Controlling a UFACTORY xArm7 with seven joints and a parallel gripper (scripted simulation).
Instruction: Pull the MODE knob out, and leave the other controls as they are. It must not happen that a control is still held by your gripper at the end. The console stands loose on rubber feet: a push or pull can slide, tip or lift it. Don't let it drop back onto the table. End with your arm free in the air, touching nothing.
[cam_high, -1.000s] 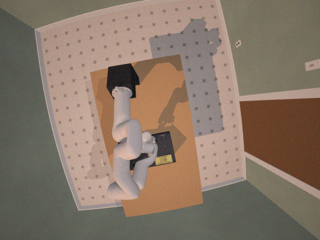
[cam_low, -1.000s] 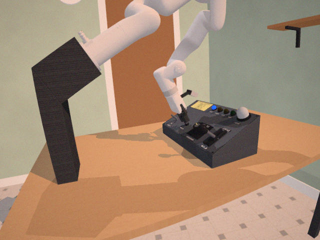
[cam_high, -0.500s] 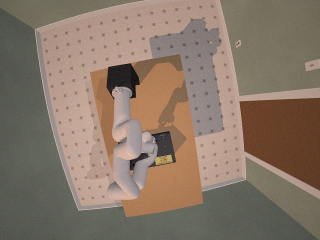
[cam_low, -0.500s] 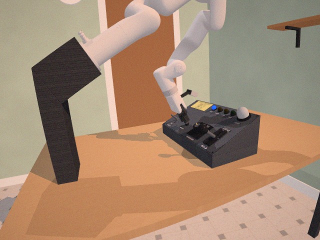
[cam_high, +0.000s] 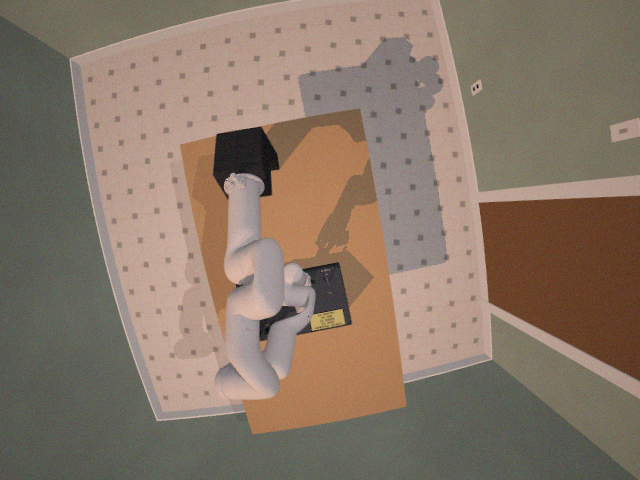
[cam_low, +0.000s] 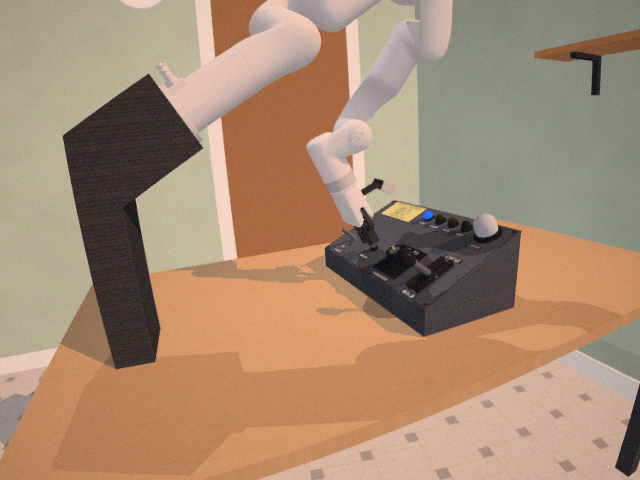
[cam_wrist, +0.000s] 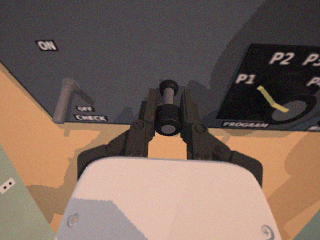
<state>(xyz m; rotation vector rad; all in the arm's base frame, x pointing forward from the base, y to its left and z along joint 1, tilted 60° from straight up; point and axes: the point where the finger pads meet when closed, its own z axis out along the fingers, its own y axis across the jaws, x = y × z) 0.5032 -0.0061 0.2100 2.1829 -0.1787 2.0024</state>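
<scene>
Now: hand right at the black mode knob. Round my hand: dark grey console (2 cm ahead, 7 cm to the right, 4 cm below); program dial (3 cm behind, 11 cm to the right, 2 cm below); check toggle (5 cm ahead, 11 cm to the left, 2 cm below).
</scene>
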